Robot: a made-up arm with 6 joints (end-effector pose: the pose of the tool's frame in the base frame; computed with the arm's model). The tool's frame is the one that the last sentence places. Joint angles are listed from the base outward.
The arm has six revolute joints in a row. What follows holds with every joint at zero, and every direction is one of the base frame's.
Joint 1 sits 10 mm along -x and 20 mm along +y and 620 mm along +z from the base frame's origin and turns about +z.
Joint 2 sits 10 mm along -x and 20 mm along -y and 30 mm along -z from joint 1 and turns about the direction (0, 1, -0.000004).
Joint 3 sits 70 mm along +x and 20 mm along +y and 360 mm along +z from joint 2 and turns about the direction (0, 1, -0.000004).
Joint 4 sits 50 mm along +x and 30 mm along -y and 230 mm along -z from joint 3 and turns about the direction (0, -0.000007, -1).
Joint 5 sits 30 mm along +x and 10 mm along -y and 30 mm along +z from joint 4 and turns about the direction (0, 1, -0.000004).
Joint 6 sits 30 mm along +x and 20 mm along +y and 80 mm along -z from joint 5 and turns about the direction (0, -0.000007, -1).
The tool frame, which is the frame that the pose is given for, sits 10 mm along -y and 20 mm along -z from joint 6; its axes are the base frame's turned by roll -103.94, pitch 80.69 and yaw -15.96 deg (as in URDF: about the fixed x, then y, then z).
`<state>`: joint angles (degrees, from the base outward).
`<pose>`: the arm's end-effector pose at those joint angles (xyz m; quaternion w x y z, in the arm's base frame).
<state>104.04 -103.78 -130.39 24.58 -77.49 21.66</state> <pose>0.2265 -0.5761 0.5479 0.1700 0.8857 -0.1702 -0.3971</pose>
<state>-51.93 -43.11 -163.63 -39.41 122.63 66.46</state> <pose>-0.2320 0.1949 1.0488 0.6794 0.0397 0.1137 -0.7238</pose>
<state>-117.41 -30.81 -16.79 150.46 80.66 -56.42</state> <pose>-0.0704 -0.0897 0.8424 0.6906 -0.0814 -0.2546 -0.6721</pose>
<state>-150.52 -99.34 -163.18 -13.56 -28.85 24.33</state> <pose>0.5693 0.3538 0.4898 0.6262 0.7053 0.3284 -0.0506</pose>
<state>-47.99 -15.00 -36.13 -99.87 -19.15 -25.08</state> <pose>0.1748 -0.0902 0.8036 0.0444 0.9365 -0.0635 -0.3421</pose>
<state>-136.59 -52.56 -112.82 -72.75 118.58 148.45</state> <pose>0.0877 0.2378 1.0357 0.4397 -0.1737 0.4193 0.7750</pose>
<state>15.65 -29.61 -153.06 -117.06 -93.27 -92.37</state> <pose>-0.1439 0.0644 1.0926 0.8212 -0.0419 0.0116 0.5690</pose>
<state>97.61 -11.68 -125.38 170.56 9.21 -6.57</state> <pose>0.0021 0.2115 1.1830 0.2877 0.5992 0.2199 0.7140</pose>
